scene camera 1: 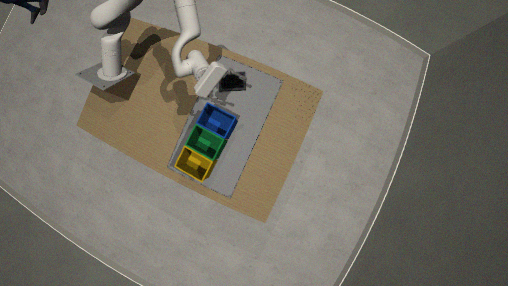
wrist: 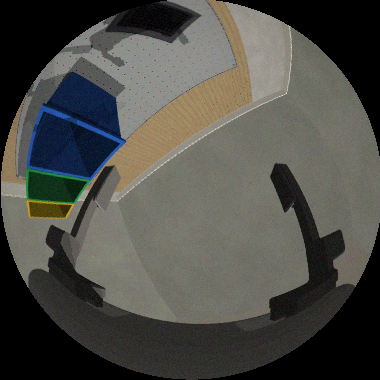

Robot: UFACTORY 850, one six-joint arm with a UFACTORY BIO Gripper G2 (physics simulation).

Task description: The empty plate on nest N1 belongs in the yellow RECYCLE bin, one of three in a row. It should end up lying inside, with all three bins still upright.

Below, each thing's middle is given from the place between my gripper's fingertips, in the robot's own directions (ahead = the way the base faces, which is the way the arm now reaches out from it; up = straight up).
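The blue bin [scene camera 1: 212,118] has my hand 22 cm above it, 5 cm past it and 16 cm to the left of it. Going by their middles, the blue bin is the nearest to my hand of the things named here. There's a green bin [scene camera 1: 206,143] too, and from my hand it's 29 cm to the right, 4 cm behind and 22 cm below. The yellow bin [scene camera 1: 189,161], again counted from my hand, is 42 cm to the right, 4 cm behind and 22 cm below. Going by their middles, the yellow bin is the farthest from my hand of the things named here.
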